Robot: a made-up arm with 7 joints.
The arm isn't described. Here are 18 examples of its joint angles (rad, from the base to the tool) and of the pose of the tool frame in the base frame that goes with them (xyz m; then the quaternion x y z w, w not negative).
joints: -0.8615 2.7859 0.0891 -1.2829 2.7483 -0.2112 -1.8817
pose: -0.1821 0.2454 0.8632 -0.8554 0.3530 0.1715 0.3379
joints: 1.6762 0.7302 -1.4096 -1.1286 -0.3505 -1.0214 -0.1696
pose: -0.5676 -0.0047 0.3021 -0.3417 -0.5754 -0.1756 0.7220
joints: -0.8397 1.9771 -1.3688 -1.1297 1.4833 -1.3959 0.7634
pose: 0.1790 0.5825 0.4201 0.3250 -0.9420 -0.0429 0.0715
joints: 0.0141 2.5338 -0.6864 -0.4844 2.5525 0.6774 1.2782
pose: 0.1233 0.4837 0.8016 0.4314 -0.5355 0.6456 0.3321
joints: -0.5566 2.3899 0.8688 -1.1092 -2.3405 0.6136 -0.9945
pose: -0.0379 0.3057 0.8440 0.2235 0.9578 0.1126 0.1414
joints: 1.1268 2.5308 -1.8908 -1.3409 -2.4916 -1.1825 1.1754
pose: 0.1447 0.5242 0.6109 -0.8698 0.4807 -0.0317 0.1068
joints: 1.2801 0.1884 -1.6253 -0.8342 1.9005 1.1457 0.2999
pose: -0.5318 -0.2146 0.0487 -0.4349 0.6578 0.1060 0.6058
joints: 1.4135 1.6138 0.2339 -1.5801 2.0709 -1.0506 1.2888
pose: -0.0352 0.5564 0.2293 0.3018 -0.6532 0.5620 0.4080
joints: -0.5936 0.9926 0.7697 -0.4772 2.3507 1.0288 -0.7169
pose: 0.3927 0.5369 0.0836 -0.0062 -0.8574 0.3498 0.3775
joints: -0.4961 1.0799 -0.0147 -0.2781 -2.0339 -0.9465 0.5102
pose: 0.3144 0.5444 0.0141 0.1267 -0.2416 -0.9198 0.2819
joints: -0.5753 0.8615 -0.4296 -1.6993 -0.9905 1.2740 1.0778
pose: 0.4783 0.2162 0.0728 0.7928 -0.5684 -0.0598 0.2116
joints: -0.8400 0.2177 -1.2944 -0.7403 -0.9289 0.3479 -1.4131
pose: 0.4838 -0.1350 -0.1439 -0.2431 -0.1348 0.6716 0.6868
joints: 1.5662 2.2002 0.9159 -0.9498 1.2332 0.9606 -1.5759
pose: 0.3314 0.6167 0.3616 0.1309 0.1539 -0.9101 0.3618
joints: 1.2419 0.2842 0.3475 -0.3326 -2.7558 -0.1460 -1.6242
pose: -0.5792 0.0221 -0.0229 0.6529 0.3514 0.4817 0.4671
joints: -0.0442 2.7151 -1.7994 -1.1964 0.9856 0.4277 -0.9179
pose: -0.0282 0.4816 0.7359 0.1439 0.5375 -0.6890 0.4643
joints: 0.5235 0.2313 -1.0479 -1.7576 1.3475 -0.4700 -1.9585
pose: -0.0554 -0.0850 -0.2301 0.2741 -0.7669 -0.4501 0.3662
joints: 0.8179 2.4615 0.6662 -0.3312 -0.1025 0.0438 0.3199
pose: 0.3542 0.4944 0.6667 0.8307 -0.0153 -0.5542 0.0496
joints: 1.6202 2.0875 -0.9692 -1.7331 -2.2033 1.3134 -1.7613
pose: -0.1467 0.5063 0.3122 0.1014 -0.1596 0.1806 0.9652
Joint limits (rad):
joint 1: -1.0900..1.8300
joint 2: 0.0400..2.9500
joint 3: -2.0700..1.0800
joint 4: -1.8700..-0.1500
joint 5: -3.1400..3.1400
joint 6: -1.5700..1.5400
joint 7: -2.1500..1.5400
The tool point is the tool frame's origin. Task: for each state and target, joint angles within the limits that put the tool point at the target. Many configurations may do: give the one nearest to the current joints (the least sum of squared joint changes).
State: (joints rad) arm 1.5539 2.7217 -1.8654 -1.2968 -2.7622 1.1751 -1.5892
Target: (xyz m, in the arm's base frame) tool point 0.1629 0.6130 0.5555
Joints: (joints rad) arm 1.5808 2.4539 -1.7341 -0.9113 -2.8010 1.0934 -1.6726
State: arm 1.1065 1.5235 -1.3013 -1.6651 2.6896 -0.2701 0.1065
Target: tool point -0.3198 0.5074 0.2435
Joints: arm 1.1765 1.6195 -1.3346 -1.3968 2.6953 -0.2814 0.0933
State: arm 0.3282 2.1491 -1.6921 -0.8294 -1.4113 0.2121 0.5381
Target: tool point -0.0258 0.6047 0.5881
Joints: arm 0.2726 2.3084 -1.8908 -0.9283 -1.4038 0.1821 0.5417
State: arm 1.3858 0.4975 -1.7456 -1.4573 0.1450 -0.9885 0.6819
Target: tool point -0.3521 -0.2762 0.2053
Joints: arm 1.5091 0.2126 -1.7881 -1.7933 0.1461 -0.9881 0.6986
